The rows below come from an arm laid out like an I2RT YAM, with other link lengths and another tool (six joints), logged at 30 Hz.
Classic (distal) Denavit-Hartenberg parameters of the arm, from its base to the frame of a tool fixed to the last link. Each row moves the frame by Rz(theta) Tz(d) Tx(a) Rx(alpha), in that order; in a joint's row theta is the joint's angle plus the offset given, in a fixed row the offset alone. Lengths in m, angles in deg.
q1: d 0.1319, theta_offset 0, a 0.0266, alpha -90
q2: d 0, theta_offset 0, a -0.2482, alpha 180
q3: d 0, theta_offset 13.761, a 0.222, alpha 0
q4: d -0.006, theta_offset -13.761, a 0.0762, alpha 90
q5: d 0.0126, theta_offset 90, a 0, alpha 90
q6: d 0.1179, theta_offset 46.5, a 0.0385, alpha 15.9
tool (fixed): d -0.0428, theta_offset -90, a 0, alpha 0
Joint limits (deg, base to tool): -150..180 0..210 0..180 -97..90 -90..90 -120..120
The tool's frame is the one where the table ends.
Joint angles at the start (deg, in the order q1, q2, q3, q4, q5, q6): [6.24 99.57 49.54 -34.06 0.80 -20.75]
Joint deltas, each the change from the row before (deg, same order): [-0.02 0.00 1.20 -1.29 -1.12 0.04]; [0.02 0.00 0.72 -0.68 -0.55 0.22]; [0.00 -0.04 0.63 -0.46 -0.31 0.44]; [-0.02 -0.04 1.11 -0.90 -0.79 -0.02]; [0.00 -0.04 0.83 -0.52 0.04 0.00]
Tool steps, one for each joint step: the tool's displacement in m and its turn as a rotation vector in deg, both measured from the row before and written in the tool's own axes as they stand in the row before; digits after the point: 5 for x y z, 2 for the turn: [0.00267 -0.00248 -0.00233 0.91 -0.57 0.32]; [0.00168 -0.00163 -0.00141 0.44 -0.21 0.33]; [0.00178 -0.00139 -0.00130 0.24 0.05 0.52]; [0.00322 -0.00241 -0.00213 0.79 -0.13 0.22]; [0.00313 -0.00130 -0.00167 0.12 0.33 0.02]
